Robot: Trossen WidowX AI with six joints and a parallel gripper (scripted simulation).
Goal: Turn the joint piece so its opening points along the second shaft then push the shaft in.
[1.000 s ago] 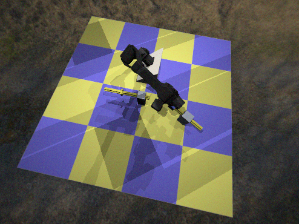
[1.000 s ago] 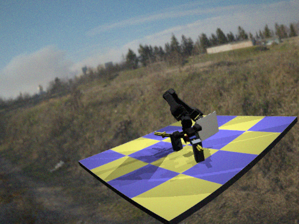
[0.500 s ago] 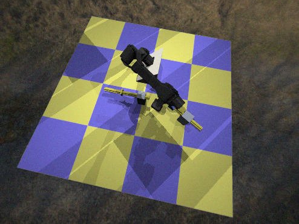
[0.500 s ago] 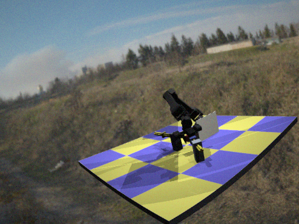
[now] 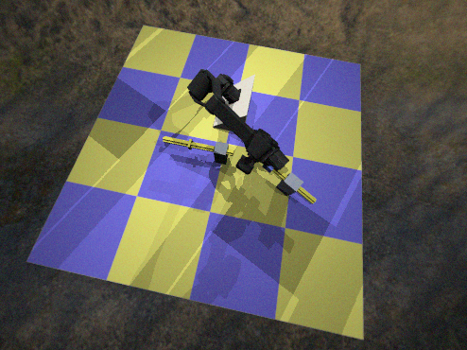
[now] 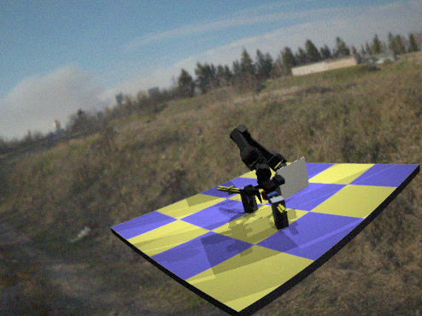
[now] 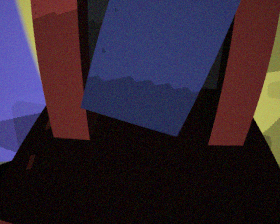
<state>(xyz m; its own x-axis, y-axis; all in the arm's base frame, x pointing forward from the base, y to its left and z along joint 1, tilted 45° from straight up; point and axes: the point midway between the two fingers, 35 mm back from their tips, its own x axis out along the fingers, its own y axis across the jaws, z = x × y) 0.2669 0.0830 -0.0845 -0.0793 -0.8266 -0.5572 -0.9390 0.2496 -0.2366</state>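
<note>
My gripper tip is 40 mm below the red joint piece, 30 mm to the right of it and 10 mm short of it.
</note>
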